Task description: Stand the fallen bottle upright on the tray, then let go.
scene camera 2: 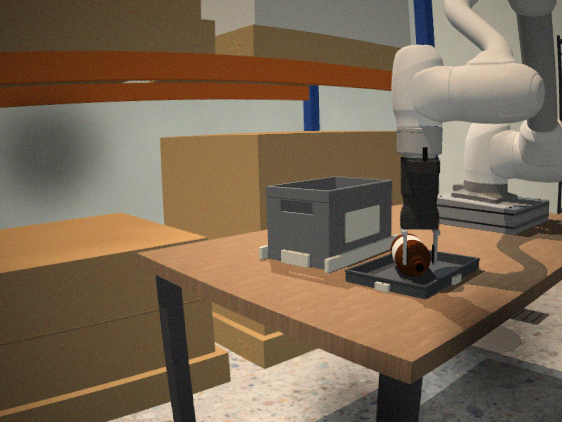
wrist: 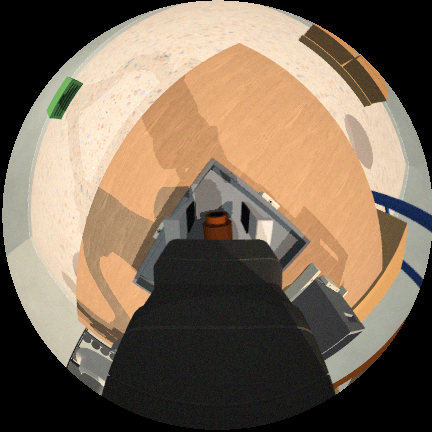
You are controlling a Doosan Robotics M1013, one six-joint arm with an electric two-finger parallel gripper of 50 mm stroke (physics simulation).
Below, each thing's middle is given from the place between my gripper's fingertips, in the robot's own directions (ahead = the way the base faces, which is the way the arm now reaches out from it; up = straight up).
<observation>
The brown bottle (scene camera 2: pixel 419 258) is 70 mm behind my hand, 70 mm to the right of it and 10 mm below it.
</observation>
